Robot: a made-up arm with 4 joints.
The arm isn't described. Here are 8 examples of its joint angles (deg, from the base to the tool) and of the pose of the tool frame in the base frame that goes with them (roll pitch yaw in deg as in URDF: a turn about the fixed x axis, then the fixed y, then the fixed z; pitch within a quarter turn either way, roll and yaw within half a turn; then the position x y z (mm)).
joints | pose
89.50 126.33 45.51 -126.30 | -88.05 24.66 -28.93 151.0 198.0 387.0
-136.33 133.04 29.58 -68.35 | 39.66 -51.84 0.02 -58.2 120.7 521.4
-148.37 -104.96 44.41 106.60 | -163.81 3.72 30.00 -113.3 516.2 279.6
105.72 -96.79 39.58 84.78 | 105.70 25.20 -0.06 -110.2 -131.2 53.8
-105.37 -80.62 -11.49 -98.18 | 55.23 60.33 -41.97 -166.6 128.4 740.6
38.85 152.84 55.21 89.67 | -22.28 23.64 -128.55 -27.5 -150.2 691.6
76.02 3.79 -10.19 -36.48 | 98.72 -11.25 110.96 263.0 -22.5 61.9
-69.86 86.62 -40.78 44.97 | -113.44 74.59 -54.04 299.2 321.7 784.1
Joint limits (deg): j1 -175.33..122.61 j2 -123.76..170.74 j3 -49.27..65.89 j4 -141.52..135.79
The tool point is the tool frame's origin. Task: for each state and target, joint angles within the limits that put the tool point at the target. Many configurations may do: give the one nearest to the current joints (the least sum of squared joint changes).
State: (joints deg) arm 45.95 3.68 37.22 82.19
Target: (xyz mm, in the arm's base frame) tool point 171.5 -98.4 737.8
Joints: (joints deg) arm 16.90 25.64 59.53 47.47
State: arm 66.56 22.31 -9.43 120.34
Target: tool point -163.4 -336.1 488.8
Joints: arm 39.53 9.91 -47.15 110.67
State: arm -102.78 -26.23 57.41 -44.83
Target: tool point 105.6 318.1 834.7
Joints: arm -128.18 -51.59 36.74 -74.07
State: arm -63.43 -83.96 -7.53 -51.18
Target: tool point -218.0 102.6 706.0
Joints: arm -92.55 -105.26 -22.11 -70.64
